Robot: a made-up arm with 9 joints. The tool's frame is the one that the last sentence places.
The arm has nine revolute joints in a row. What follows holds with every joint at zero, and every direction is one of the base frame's.
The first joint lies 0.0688 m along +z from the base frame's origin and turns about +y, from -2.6 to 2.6 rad.
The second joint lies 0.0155 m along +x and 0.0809 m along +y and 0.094 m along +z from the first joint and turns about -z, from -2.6 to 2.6 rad.
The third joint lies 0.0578 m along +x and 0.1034 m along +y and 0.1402 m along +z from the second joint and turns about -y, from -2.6 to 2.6 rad.
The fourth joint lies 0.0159 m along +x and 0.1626 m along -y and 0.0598 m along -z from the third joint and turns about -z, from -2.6 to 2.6 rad.
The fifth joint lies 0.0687 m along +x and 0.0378 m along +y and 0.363 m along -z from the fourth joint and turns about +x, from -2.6 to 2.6 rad.
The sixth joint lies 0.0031 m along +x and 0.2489 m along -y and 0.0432 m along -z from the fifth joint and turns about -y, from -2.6 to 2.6 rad.
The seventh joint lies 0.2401 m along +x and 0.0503 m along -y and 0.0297 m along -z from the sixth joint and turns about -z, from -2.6 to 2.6 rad.
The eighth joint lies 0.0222 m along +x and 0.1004 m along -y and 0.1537 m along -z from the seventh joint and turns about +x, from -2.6 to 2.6 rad.
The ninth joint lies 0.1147 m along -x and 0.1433 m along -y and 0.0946 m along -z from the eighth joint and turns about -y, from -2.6 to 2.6 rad.
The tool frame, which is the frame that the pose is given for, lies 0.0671 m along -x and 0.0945 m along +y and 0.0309 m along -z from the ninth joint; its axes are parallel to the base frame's.
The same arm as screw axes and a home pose.
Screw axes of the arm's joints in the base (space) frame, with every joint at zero. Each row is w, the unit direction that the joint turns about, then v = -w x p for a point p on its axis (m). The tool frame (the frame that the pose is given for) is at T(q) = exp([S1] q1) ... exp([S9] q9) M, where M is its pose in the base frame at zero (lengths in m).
S1: w 0 1 0 v -0.0688 0 0
S2: w 0 0 -1 v -0.0809 0.0155 0
S3: w 0 -1 0 v 0.303 0 -0.0733
S4: w 0 0 -1 v -0.0217 0.0892 0
S5: w 1 0 0 v 0 -0.1198 -0.0595
S6: w 0 -1 0 v -0.163 0 -0.161
S7: w 0 0 -1 v 0.2397 0.4011 0
S8: w 1 0 0 v 0 -0.3464 0.3401
S9: w 0 -1 0 v -0.441 0 -0.3086
M: xyz 0.2415 -0.3889 -0.4719 (m) quaternion w x y z 1 0 0 0
Joint limits (rad, base to tool): -2.6..2.6 -2.6..2.6 -2.6..2.6 -2.6..2.6 -2.6..2.6 -2.6..2.6 -2.6..2.6 -2.6..2.6 -2.6..2.6

